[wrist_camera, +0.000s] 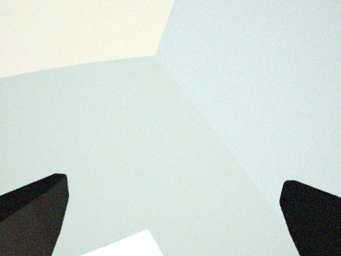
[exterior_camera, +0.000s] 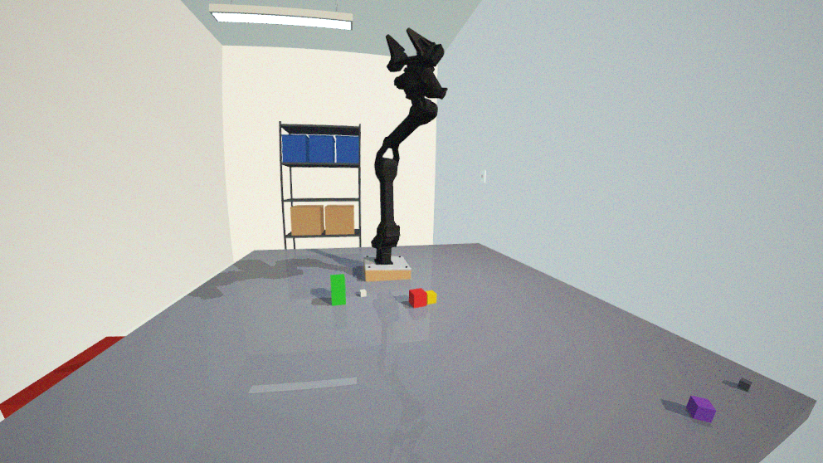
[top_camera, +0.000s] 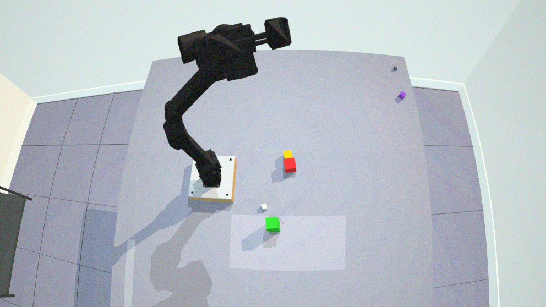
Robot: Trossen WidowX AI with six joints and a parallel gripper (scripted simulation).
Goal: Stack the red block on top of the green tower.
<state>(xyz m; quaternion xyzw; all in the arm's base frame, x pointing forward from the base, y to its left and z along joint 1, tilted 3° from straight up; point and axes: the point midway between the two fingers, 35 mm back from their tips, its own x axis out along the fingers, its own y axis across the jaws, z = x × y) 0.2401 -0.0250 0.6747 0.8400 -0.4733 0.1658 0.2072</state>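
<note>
Right now my gripper tip is 72 cm above the red block, 7 cm to the right of it and 2 cm short of it. From my gripper tip the other things lie so: yellow block (72 cm below, 11 cm to the left, 1 cm ahead); purple block (72 cm below, 54 cm ahead, 37 cm to the left); small white cube (73 cm below, 8 cm to the right, 8 cm behind).
</note>
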